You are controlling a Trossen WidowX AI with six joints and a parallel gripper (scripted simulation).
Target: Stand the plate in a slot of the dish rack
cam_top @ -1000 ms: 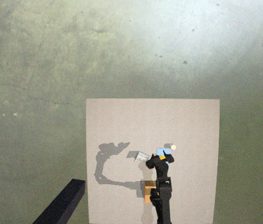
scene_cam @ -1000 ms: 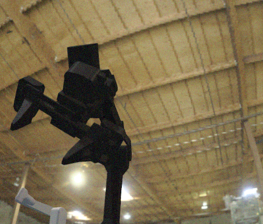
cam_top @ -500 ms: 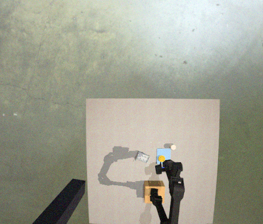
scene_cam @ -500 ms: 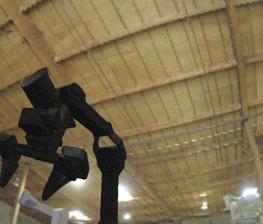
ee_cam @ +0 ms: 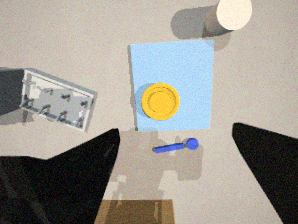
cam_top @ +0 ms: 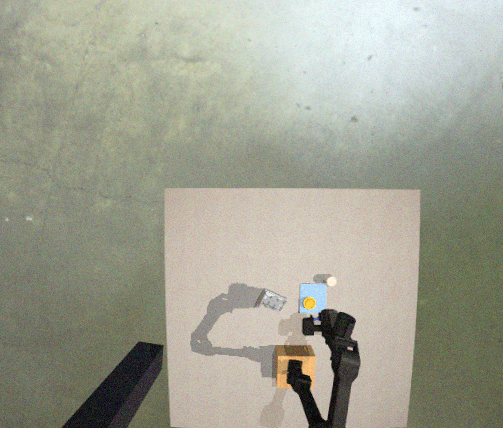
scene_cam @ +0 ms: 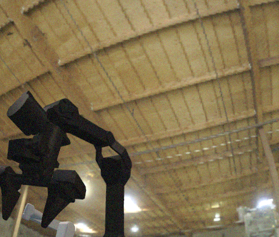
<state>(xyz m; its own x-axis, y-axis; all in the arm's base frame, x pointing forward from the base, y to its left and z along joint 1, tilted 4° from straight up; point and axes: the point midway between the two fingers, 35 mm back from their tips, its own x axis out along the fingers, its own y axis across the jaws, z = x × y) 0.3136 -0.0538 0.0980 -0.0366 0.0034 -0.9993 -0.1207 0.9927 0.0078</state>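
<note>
My gripper tip is now 2 cm past the yellow plate, 1 cm to the right of it and 15 cm above it. From my gripper tip the other things lie so: blue spoon: 11 cm behind, 4 cm to the right, 16 cm below; light blue mat: 1 cm to the right, 17 cm below; white cup: 11 cm ahead, 8 cm to the right, 14 cm below.
</note>
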